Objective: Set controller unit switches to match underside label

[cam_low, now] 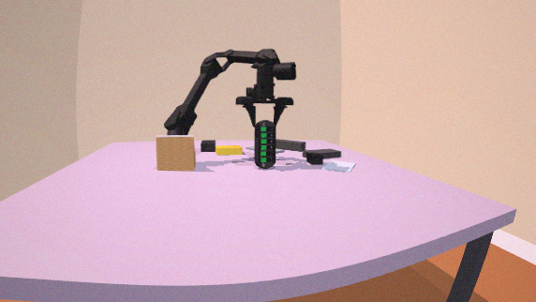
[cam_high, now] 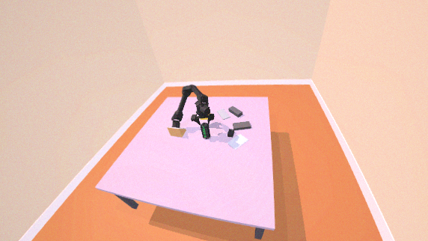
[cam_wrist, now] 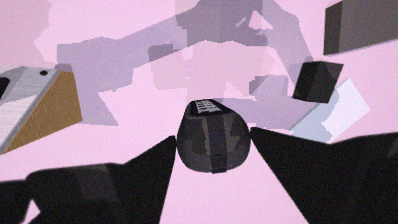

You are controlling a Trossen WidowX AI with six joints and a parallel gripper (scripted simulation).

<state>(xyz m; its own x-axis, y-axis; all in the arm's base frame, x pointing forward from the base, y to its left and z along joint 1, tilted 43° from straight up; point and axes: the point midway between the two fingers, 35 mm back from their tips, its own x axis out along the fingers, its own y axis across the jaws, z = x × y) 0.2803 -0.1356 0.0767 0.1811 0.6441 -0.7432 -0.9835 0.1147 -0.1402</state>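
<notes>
My gripper tip is now 27 cm to the right of the yellow block, 12 cm above it and 6 cm past it. The rest, counted from my gripper tip: small dark cube 21 cm ahead, 12 cm below, 2 cm to the left; then flat dark module 31 cm ahead, 12 cm to the left, 12 cm below; then white sheet 27 cm ahead, 13 cm below, 6 cm to the right.
</notes>
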